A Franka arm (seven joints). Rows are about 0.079 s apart.
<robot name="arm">
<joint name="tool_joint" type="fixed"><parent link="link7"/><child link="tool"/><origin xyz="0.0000 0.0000 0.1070" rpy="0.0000 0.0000 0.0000"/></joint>
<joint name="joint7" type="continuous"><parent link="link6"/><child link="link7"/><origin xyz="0.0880 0.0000 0.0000" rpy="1.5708 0.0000 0.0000"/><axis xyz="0 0 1"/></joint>
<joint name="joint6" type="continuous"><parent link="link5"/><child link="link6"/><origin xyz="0.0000 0.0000 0.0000" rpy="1.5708 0.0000 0.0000"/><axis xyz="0 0 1"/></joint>
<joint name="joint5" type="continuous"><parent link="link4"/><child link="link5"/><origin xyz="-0.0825 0.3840 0.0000" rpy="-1.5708 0.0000 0.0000"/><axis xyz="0 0 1"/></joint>
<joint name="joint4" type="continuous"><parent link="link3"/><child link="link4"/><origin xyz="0.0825 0.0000 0.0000" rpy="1.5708 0.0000 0.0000"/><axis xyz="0 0 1"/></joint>
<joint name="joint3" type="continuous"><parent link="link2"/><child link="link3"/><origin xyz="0.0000 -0.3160 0.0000" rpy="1.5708 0.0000 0.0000"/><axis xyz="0 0 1"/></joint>
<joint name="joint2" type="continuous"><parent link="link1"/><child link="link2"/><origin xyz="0.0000 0.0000 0.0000" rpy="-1.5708 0.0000 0.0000"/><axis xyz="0 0 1"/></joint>
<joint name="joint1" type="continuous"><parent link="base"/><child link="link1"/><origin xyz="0.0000 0.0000 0.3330" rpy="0.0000 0.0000 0.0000"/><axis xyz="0 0 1"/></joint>
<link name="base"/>
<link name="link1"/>
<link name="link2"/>
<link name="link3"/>
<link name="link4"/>
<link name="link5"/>
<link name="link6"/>
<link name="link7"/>
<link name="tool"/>
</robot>
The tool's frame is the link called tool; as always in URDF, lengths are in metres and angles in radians. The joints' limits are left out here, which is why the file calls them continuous.
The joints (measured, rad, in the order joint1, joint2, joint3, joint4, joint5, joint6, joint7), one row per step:
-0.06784 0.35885 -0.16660 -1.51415 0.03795 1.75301 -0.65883
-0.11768 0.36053 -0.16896 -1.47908 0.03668 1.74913 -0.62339
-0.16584 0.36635 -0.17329 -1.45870 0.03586 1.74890 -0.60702
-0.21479 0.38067 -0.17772 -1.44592 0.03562 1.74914 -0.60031
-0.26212 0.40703 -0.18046 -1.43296 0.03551 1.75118 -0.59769
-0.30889 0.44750 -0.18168 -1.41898 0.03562 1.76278 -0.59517
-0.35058 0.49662 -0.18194 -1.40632 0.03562 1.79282 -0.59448
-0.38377 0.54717 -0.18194 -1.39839 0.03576 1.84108 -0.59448
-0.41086 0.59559 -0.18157 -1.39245 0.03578 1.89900 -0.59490
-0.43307 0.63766 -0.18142 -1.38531 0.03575 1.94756 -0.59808
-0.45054 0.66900 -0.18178 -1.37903 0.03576 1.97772 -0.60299
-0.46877 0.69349 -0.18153 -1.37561 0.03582 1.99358 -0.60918
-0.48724 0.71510 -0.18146 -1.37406 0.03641 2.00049 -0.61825
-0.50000 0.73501 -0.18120 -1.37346 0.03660 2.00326 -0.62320
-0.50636 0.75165 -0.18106 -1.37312 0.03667 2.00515 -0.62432
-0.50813 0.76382 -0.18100 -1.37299 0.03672 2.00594 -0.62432
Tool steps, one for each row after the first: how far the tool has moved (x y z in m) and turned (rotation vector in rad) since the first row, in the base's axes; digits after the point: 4 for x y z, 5 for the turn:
-0.0031 -0.0334 0.0151 -0.01315 -0.02798 -0.08498
-0.0093 -0.0667 0.0210 -0.02231 -0.04089 -0.15202
-0.0172 -0.1003 0.0178 -0.02781 -0.03832 -0.21079
-0.0245 -0.1322 0.0068 -0.03111 -0.02562 -0.26206
-0.0304 -0.1637 -0.0127 -0.03432 -0.00901 -0.31069
-0.0342 -0.1927 -0.0377 -0.04061 -0.00002 -0.35062
-0.0362 -0.2170 -0.0650 -0.05072 -0.00234 -0.38044
-0.0373 -0.2375 -0.0915 -0.06386 -0.01385 -0.40271
-0.0391 -0.2543 -0.1139 -0.07522 -0.02382 -0.41756
-0.0421 -0.2671 -0.1309 -0.08178 -0.02628 -0.42739
-0.0477 -0.2788 -0.1455 -0.08272 -0.01950 -0.43733
-0.0551 -0.2898 -0.1597 -0.07922 -0.00566 -0.44576
-0.0609 -0.2969 -0.1735 -0.07439 0.01098 -0.45259
-0.0643 -0.3001 -0.1851 -0.07042 0.02526 -0.45702
-0.0657 -0.3007 -0.1937 -0.06733 0.03625 -0.45826

